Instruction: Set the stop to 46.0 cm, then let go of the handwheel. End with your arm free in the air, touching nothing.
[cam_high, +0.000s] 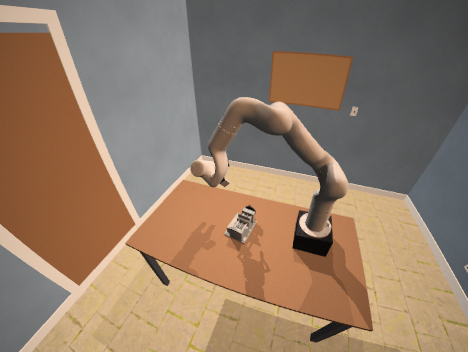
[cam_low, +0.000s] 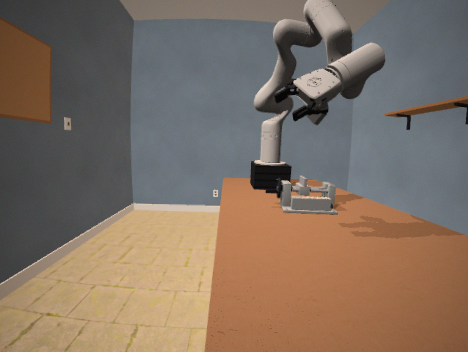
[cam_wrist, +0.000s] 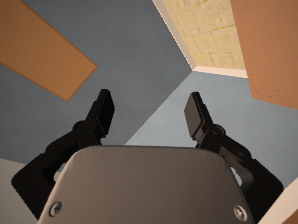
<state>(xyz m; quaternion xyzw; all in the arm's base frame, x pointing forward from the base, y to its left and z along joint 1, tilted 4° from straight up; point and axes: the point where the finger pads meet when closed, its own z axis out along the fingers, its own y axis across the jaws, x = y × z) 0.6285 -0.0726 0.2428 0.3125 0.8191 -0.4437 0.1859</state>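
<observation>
The dark round handwheel handle lies 190 mm behind my hand and 280 mm below it. Also, from my hand: black handwheel 200 mm behind, 20 mm to the left, 280 mm below.
</observation>
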